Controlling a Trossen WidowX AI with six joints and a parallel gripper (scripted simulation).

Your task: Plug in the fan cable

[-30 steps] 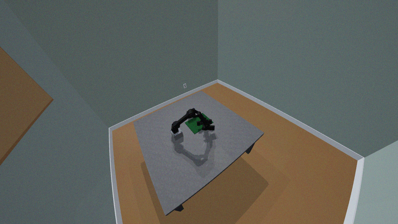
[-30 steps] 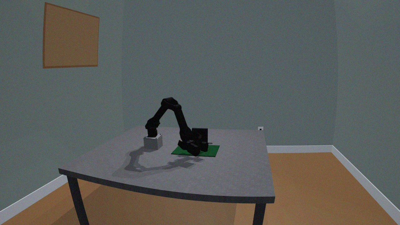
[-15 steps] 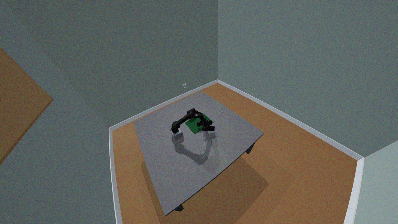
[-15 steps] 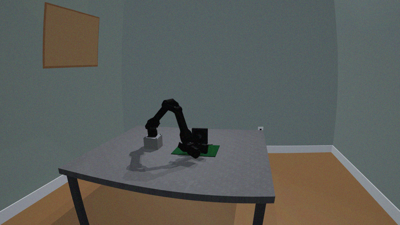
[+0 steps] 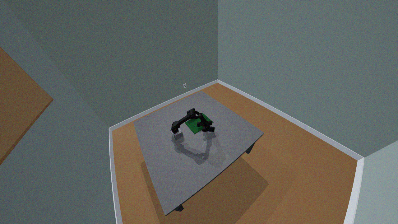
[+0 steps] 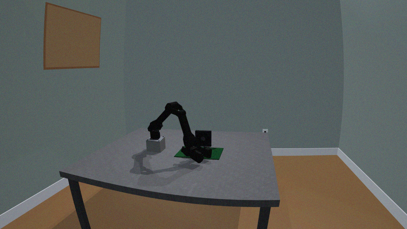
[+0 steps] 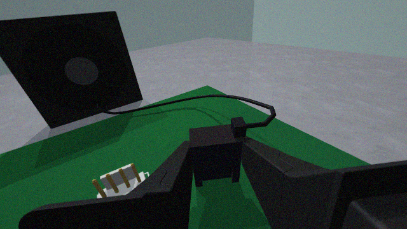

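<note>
My gripper tip is now 1 cm above the black plug. Round my gripper tip: green board (5 cm below, 5 cm behind, 3 cm to the left); then white four-pin fan header (6 cm behind, 3 cm to the left, 3 cm below); then fan (20 cm to the left, 5 cm behind, 3 cm above).
</note>
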